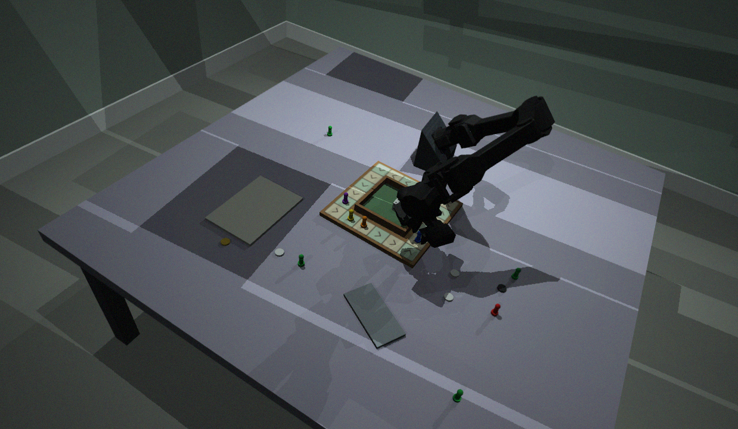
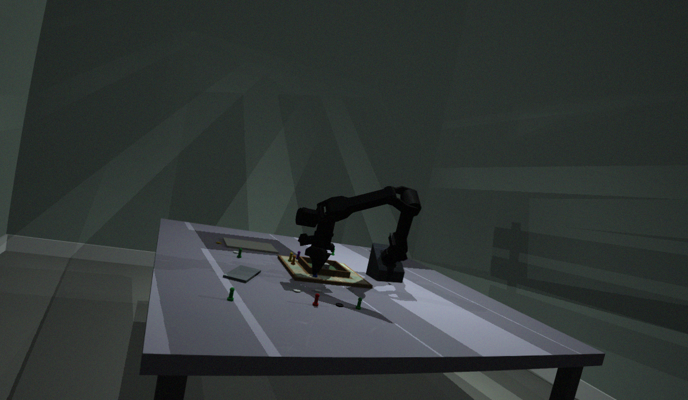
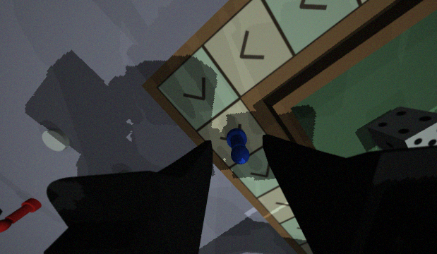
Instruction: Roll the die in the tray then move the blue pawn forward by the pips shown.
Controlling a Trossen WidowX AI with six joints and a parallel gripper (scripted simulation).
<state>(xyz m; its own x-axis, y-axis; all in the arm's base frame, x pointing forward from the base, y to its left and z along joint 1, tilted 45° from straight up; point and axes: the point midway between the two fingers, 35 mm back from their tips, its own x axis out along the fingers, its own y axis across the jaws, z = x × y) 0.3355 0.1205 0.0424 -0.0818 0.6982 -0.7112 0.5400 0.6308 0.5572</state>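
Right now the white die is 100 mm to the right of my gripper tip and 70 mm behind it. From my gripper tip the other things lie so: yellow pawn (180 mm to the right, 40 mm ahead); orange pawn (140 mm to the right, 40 mm ahead); blue pawn (right at my gripper tip).
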